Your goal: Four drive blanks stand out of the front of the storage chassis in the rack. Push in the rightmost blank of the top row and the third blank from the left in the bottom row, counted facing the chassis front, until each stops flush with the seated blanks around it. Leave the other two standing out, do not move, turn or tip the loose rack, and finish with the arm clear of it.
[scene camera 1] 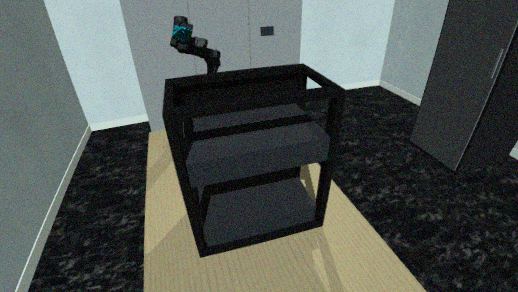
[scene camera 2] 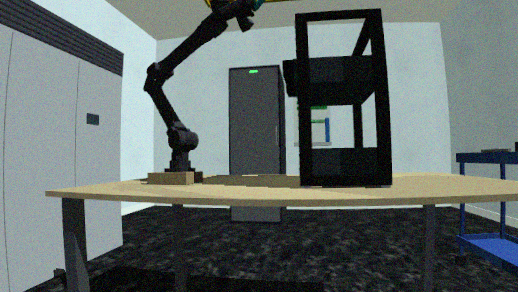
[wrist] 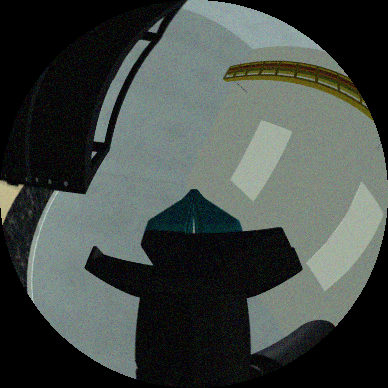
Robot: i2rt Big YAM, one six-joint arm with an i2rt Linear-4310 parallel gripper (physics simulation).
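Pixels of known places: gripper, fingertip midpoint: [scene camera 1: 183, 28] [wrist: 193, 193]; arm's base at its link origin: [scene camera 2: 180, 171].
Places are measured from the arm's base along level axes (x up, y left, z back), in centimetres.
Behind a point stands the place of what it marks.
The black open-frame rack [scene camera 1: 325, 195] {x 14.1, y 38.7, z -76.9 cm} [scene camera 2: 303, 130] {x 14.1, y -11.8, z -52.0 cm} stands upright on the table. A dark chassis [scene camera 1: 257, 150] {x 39.5, y 13.4, z -78.0 cm} [scene camera 2: 340, 80] {x 31.0, y -7.9, z -64.6 cm} sits in its middle, its front projecting towards the arm in scene camera 2. The fronts face away from scene camera 1. The four drive blanks cannot be made out in any view. My gripper [scene camera 1: 182, 32] {x 69.3, y -3.7, z -39.8 cm} [wrist: 193, 193] {x 69.3, y -3.7, z -39.8 cm} is shut and empty, its teal fingertips together. It is raised in front of the rack, apart from it, and partly cut off by the top edge in scene camera 2.
A second dark box [scene camera 1: 260, 210] {x 8.4, y 14.9, z -72.7 cm} [scene camera 2: 330, 165] {x 2.6, y -7.7, z -60.4 cm} sits low in the rack. The arm's base stands on a wooden block [scene camera 2: 170, 178] {x -2.1, y -9.1, z -1.1 cm} on the table [scene camera 1: 170, 270] {x -4.5, y -21.4, z -82.4 cm} [scene camera 2: 250, 196] {x -4.6, y -30.9, z -39.5 cm}. A tall cabinet [scene camera 2: 254, 120] and a blue cart [scene camera 2: 487, 158] stand beyond. A yellow overhead tray [wrist: 295, 75] hangs high.
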